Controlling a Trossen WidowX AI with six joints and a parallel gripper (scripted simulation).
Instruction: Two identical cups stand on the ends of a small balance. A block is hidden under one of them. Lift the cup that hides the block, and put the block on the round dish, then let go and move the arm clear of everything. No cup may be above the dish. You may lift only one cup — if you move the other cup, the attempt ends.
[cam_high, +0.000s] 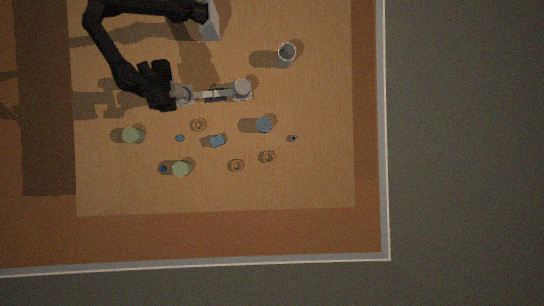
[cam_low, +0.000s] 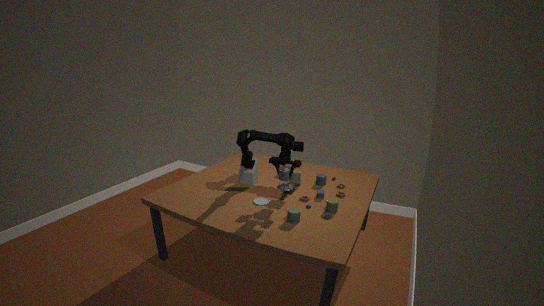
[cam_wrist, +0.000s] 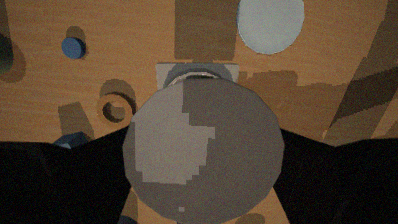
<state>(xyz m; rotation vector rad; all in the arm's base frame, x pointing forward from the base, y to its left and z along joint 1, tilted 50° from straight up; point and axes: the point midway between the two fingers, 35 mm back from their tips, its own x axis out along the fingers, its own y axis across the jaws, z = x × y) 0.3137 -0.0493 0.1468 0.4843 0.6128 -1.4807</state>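
My gripper tip is 16 cm above the pale round dish, 10 cm to the left of it and 10 cm past it. Round my gripper tip: blue block: 20 cm ahead, 14 cm to the left, 14 cm below; grey cup: 2 cm to the right, 1 cm above.
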